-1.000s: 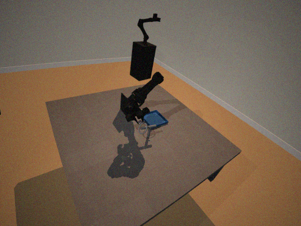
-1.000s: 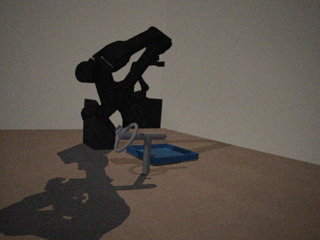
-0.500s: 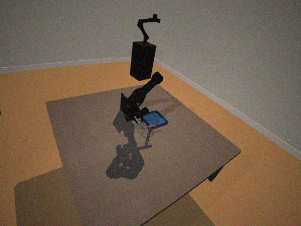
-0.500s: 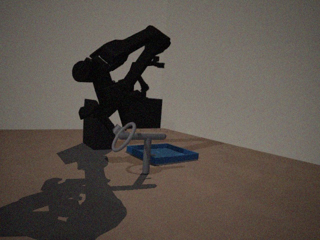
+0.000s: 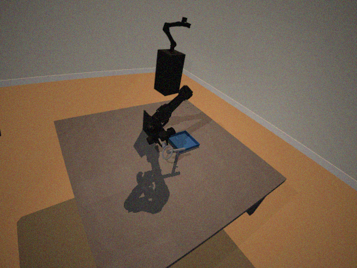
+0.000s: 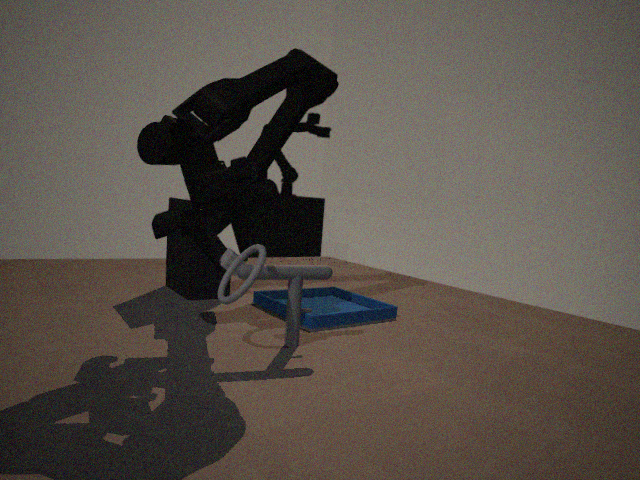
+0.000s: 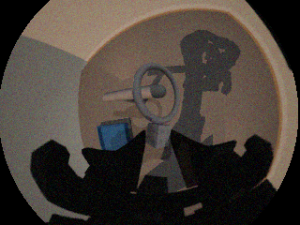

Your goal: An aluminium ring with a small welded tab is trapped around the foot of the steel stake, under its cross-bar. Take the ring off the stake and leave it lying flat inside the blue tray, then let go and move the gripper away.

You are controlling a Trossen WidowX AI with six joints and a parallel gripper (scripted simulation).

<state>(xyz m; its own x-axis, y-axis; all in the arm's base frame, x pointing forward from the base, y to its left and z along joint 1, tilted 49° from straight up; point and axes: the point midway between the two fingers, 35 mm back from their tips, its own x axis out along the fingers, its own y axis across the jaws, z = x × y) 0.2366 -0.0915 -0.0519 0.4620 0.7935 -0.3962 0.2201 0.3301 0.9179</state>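
The aluminium ring lies 50 mm ahead of my gripper tip and 20 mm to the right of it. From my gripper tip the other things lie so: blue tray 50 mm behind, 240 mm to the left, 90 mm below.
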